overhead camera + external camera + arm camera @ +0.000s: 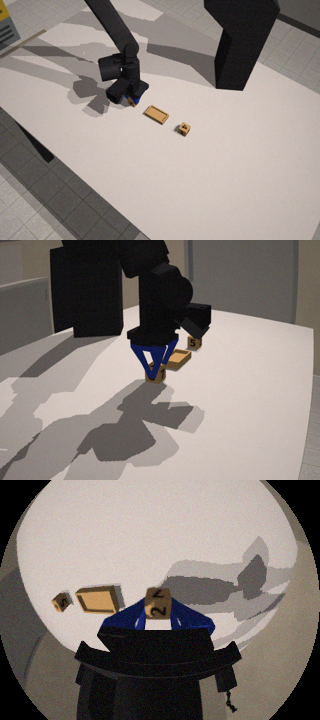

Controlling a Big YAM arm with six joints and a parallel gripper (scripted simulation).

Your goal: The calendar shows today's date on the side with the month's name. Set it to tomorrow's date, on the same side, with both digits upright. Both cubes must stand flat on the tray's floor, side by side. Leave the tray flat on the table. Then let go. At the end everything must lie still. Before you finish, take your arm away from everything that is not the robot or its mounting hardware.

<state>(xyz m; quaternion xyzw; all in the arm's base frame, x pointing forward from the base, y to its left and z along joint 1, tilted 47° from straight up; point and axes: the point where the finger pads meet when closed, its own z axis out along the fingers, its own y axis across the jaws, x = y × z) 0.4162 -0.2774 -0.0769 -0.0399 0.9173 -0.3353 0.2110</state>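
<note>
The wooden digit cube lies right at my hand. From my hand the other things lie so: wooden tray (100 mm to the left, 10 mm below).
</note>
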